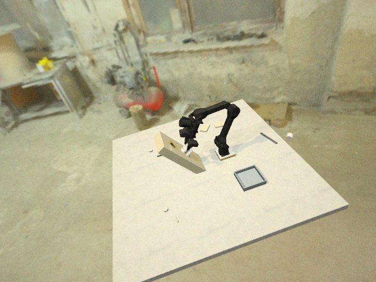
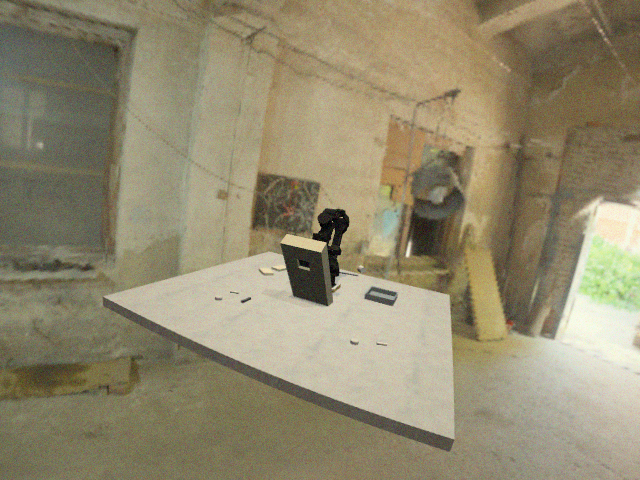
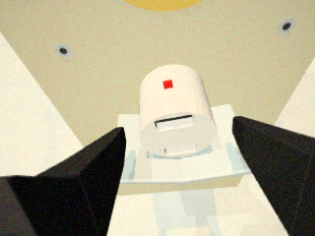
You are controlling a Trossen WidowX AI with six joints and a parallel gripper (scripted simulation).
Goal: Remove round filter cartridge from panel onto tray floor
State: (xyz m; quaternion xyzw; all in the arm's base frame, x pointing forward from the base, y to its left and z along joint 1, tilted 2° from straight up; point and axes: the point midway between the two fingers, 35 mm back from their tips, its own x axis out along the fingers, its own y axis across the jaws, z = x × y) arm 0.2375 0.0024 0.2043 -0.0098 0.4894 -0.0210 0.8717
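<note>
The round filter cartridge lies 10 mm ahead of my gripper tip and 10 mm below it. Also, from my gripper tip: grey tray (310 mm behind, 290 mm to the left, 180 mm below); service panel (50 mm ahead, 30 mm below).
</note>
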